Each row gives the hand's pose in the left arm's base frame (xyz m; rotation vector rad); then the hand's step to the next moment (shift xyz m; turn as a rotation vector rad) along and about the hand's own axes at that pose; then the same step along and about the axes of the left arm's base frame.
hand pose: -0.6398 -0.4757 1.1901 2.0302 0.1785 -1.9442
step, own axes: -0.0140 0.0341 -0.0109 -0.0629 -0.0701 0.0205
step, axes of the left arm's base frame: 0.0200 -0.0268 0.0190 -0.0452 0.0677 0.0517
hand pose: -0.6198 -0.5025 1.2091 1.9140 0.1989 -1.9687
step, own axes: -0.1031 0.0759 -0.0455 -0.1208 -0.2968 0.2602
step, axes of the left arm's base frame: 0.0697 -0.0350 0.1113 -0.3517 0.1983 0.0857
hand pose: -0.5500 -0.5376 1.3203 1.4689 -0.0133 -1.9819
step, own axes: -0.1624 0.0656 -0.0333 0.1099 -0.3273 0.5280
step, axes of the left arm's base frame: 0.0853 0.0433 0.1504 -0.6304 0.0075 -0.0229
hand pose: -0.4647 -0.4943 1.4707 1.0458 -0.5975 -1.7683
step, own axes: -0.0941 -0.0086 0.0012 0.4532 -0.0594 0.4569
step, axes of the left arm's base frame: 0.0109 0.0888 0.0304 -0.4979 -0.4118 0.0135
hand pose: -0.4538 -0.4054 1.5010 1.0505 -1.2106 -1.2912
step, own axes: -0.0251 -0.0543 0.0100 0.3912 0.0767 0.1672
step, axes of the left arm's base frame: -0.0139 0.0237 -0.0541 -0.1904 -0.3710 0.1138
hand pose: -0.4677 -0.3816 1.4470 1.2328 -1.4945 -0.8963
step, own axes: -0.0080 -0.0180 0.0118 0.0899 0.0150 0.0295
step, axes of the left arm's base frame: -0.0064 0.0034 -0.0218 -0.0345 -0.0855 0.0260
